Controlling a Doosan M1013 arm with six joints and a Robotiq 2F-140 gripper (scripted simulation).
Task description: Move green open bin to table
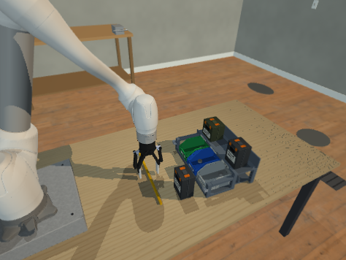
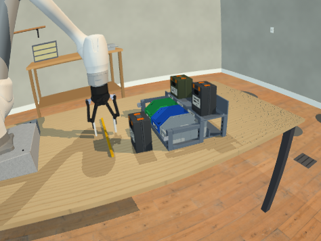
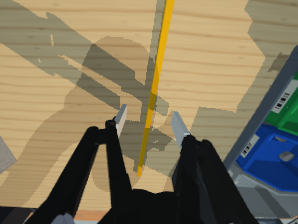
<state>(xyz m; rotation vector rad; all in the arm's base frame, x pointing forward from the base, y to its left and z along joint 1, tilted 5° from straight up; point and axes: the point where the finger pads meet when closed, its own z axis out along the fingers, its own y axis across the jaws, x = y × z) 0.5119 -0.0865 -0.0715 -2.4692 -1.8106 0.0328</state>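
Now: the thin yellow bar 30 mm below my hand. Also, from my hand: green open bin 310 mm ahead, 20 mm to the right; then grey bin 250 mm ahead, 240 mm to the right; then blue bin 280 mm ahead, 130 mm to the right.
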